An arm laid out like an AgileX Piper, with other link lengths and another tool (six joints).
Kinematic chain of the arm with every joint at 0, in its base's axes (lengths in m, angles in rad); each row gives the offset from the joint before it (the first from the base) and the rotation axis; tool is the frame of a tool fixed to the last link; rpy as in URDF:
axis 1: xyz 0 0 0.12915 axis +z
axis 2: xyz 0 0 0 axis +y
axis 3: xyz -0.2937 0 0.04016 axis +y
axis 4: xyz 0.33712 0 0.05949 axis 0.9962 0 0.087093
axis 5: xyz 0 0 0 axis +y
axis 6: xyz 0.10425 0 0.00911 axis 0.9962 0 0.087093
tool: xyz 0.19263 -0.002 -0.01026 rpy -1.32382 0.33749 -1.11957
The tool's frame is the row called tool.
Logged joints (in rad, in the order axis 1, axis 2, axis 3, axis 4, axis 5, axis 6), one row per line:
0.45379, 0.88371, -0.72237, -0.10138, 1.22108, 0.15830
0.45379, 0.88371, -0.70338, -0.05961, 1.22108, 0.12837
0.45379, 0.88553, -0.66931, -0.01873, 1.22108, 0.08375
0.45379, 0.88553, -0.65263, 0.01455, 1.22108, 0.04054
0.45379, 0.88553, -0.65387, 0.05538, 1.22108, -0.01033
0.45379, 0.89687, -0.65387, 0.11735, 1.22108, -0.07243
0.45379, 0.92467, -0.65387, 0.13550, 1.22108, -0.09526
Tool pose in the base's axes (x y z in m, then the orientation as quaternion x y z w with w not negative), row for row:
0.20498, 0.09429, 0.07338, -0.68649, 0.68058, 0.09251, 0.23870
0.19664, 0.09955, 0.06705, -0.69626, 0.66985, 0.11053, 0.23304
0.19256, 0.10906, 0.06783, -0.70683, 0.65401, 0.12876, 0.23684
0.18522, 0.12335, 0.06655, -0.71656, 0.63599, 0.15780, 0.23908
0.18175, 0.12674, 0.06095, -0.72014, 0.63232, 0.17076, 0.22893
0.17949, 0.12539, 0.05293, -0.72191, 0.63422, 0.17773, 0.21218
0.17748, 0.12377, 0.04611, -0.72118, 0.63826, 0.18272, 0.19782
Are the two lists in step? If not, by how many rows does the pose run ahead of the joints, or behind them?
The pose runs 2 rows ahead of the joints: the pose in row i belongs to the joints in row i + 2.
